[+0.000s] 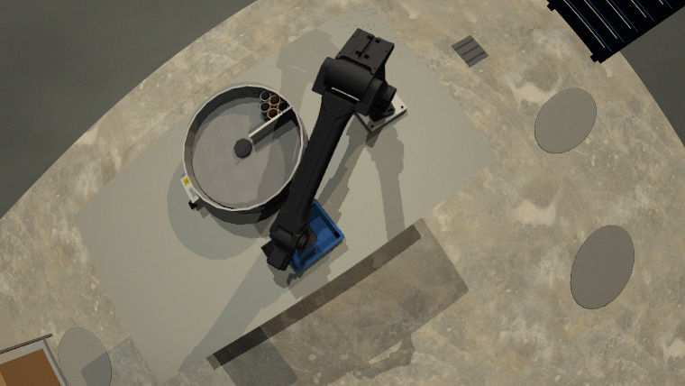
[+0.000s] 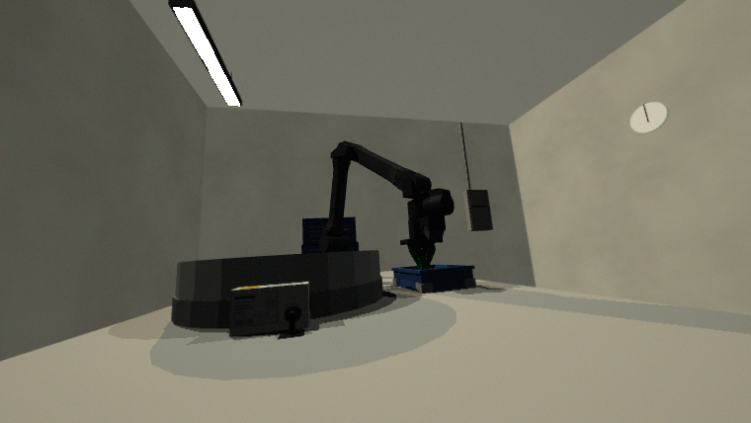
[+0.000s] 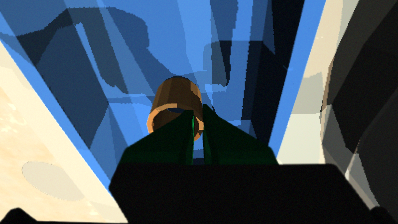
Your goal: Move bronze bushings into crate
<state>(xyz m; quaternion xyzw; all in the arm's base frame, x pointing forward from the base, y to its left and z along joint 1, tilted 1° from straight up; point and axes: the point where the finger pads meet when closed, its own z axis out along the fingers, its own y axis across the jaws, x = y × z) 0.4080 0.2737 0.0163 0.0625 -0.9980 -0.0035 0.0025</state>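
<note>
Right now the blue crate is 20 mm to the left of my hand and 10 mm below it. Round my hand: turntable (340 mm to the right, 60 mm ahead, 20 mm above).
</note>
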